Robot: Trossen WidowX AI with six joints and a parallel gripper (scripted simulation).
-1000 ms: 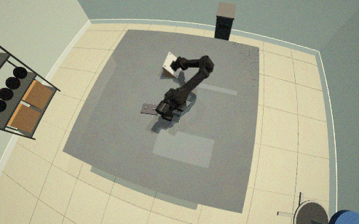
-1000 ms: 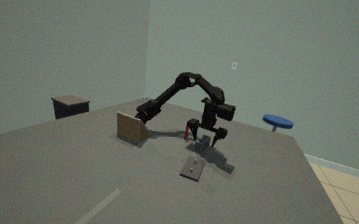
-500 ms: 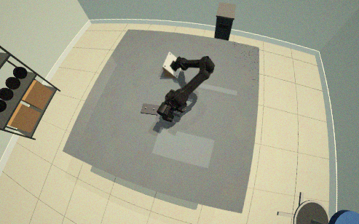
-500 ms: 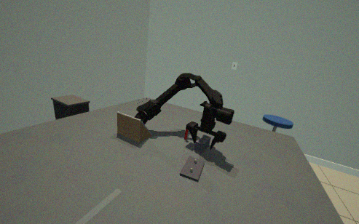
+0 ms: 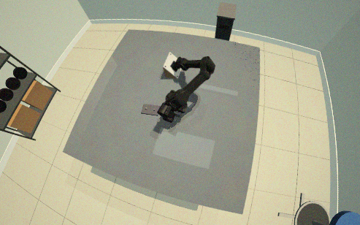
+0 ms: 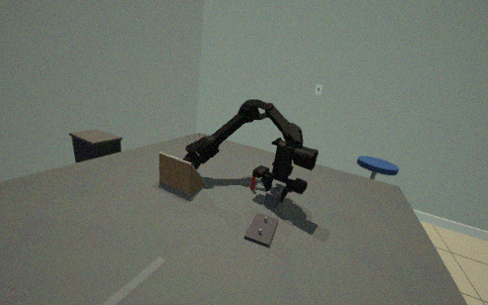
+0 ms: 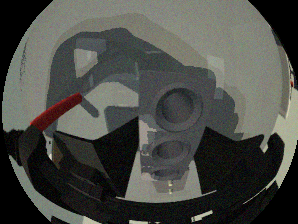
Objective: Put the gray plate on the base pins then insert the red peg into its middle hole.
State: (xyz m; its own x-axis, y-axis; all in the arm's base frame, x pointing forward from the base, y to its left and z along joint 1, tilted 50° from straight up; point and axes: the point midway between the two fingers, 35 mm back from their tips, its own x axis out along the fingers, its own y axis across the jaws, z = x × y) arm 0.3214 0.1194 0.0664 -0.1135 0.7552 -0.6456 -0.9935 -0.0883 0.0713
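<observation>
Now: the red peg 11 cm behind my gripper tip, 2 cm to the left of it and 3 cm above it. Also, from my gripper tip: gray plate (3 cm above).
</observation>
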